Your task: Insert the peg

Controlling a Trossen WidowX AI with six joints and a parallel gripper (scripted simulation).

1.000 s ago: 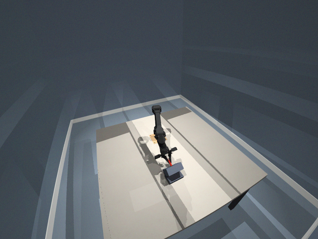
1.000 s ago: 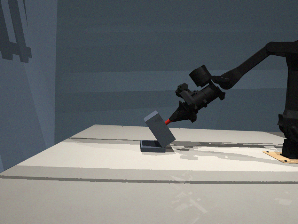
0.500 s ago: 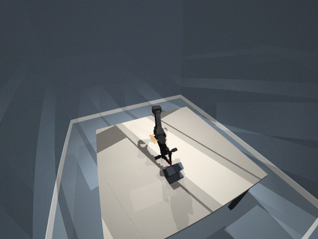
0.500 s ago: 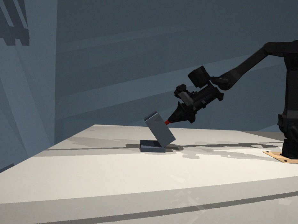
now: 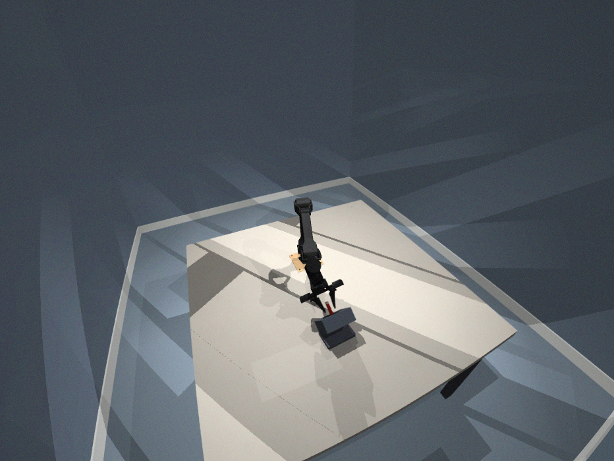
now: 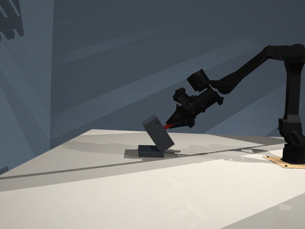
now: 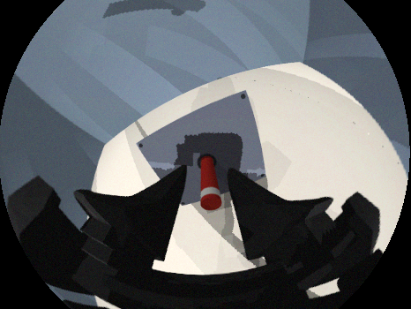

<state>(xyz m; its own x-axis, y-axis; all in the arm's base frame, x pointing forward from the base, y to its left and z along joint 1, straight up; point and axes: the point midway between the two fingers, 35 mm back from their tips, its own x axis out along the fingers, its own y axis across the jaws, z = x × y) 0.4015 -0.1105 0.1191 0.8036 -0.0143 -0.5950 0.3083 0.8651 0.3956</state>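
My gripper tip is 10 mm below the red round peg and 10 mm past it. Also, from my gripper tip: sloped panel (40 mm ahead, 30 mm below); then dark base block (90 mm below, 60 mm ahead).
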